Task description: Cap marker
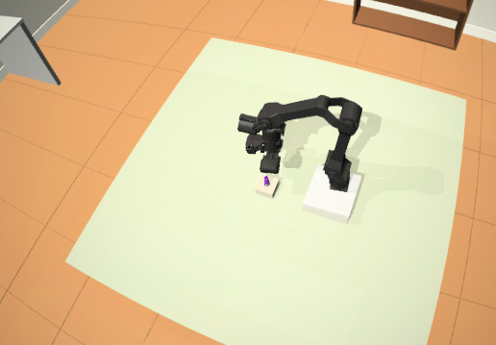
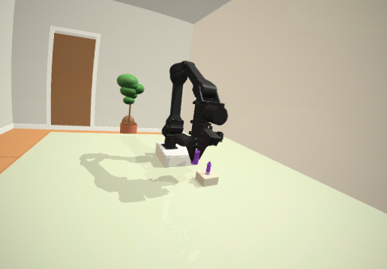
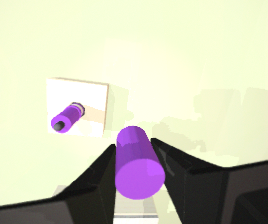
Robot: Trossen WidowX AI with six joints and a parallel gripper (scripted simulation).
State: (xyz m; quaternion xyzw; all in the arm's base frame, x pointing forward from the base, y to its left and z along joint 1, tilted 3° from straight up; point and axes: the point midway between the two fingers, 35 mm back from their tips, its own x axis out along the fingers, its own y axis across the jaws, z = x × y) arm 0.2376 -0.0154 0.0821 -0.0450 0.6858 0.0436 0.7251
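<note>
My gripper tip is now 80 mm above the holder block, 60 mm to the right of it and 10 mm short of it. The rest, counted from my gripper tip: cap (10 mm above).
</note>
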